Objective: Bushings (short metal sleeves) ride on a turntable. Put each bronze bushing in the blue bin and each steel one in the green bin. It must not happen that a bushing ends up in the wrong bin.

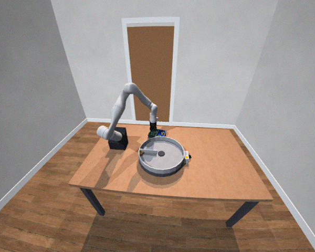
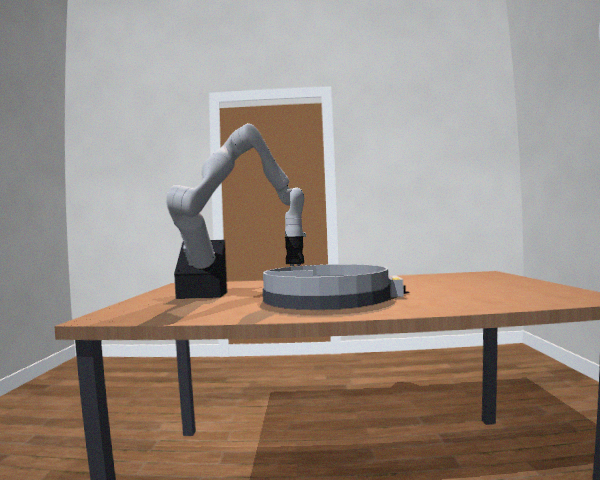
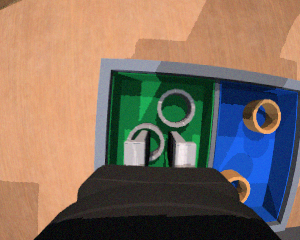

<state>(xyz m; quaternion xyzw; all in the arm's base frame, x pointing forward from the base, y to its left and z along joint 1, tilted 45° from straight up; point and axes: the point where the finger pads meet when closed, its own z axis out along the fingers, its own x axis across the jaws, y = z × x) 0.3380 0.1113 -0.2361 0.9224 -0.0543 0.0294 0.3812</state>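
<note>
Right now my hand is 40 mm short of the blue bin, 20 mm to the left of it and 20 mm above it. Round my hand: grey turntable (110 mm ahead, 350 mm to the right, 10 mm above).
</note>
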